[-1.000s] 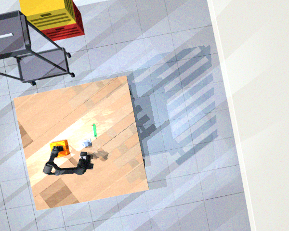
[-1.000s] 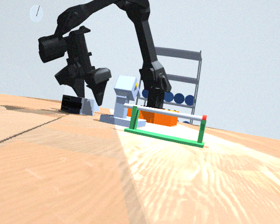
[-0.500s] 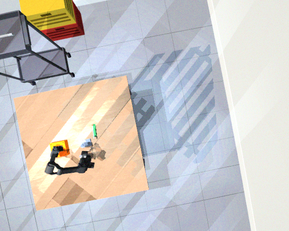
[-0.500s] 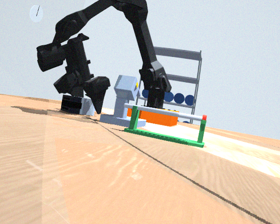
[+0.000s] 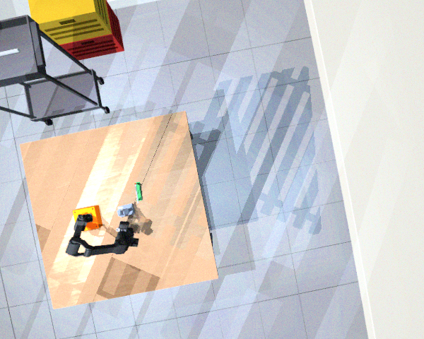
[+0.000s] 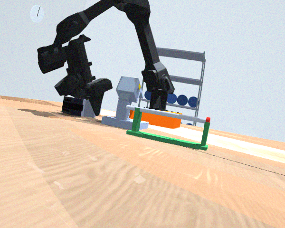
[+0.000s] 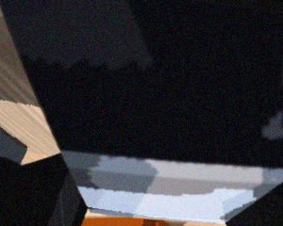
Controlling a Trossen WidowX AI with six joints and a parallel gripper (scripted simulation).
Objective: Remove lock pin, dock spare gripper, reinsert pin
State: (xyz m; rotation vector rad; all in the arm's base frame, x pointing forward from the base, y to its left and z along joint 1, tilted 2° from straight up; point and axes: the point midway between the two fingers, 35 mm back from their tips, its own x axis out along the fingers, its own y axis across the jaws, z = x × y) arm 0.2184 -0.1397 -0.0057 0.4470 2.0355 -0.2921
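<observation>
Now: the mount 80 mm ahead of my gripper tip, 140 mm to the left of it and 40 mm above it. Also, from my gripper tip: green cradle: 180 mm ahead, 260 mm to the left, 20 mm above; then spare gripper: 30 mm ahead, 10 mm to the right, 20 mm above.
</observation>
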